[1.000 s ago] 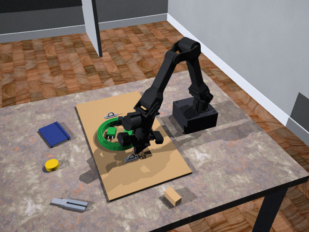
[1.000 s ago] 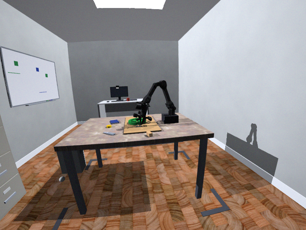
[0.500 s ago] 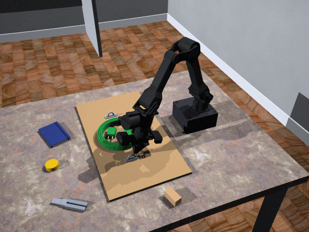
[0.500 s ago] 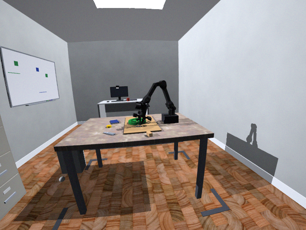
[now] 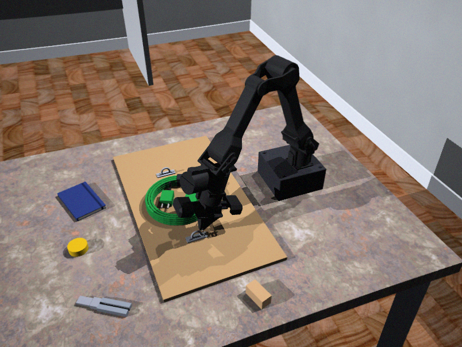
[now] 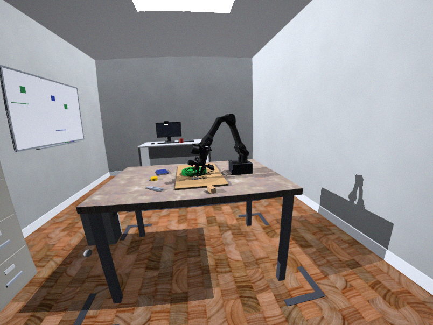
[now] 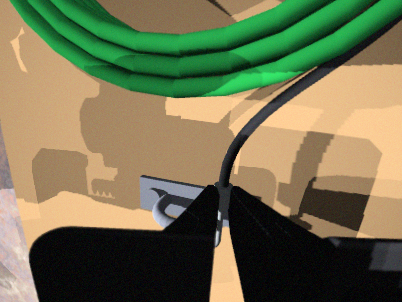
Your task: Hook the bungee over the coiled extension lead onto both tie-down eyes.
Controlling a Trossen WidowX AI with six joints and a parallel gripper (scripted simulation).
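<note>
The tan board lies 140 mm to the right of my hand and 50 mm below it. From my hand the other things lie so: yellow disc (330 mm ahead, 90 mm to the right, 50 mm below); grey tool (310 mm ahead, 110 mm to the left, 50 mm below); wooden block (250 mm to the left, 40 mm below, 40 mm behind).
</note>
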